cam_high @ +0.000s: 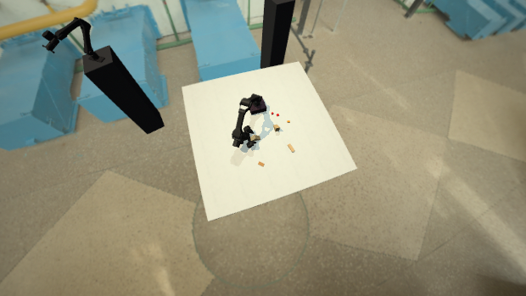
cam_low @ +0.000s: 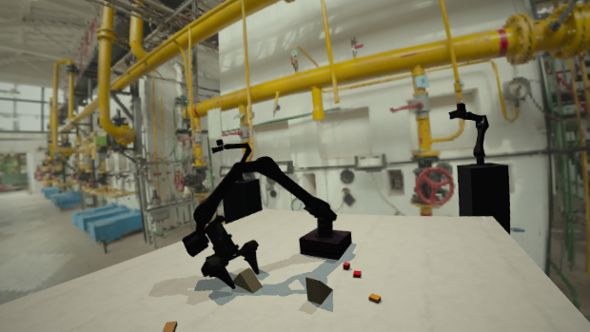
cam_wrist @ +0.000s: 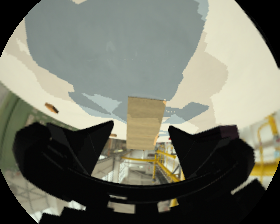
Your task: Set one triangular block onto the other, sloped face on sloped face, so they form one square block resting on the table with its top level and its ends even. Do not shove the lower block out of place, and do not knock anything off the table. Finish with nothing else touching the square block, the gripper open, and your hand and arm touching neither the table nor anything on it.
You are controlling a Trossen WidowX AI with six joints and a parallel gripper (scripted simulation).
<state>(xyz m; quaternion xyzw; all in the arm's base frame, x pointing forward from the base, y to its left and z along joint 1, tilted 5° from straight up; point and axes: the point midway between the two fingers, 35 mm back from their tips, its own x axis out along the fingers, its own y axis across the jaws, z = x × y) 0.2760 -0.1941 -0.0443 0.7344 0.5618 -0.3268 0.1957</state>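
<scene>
Right now my gripper tip is 35 cm to the right of the small orange block and 1 cm above it. From my gripper tip the other things lie so: triangular block (1 cm above).
</scene>
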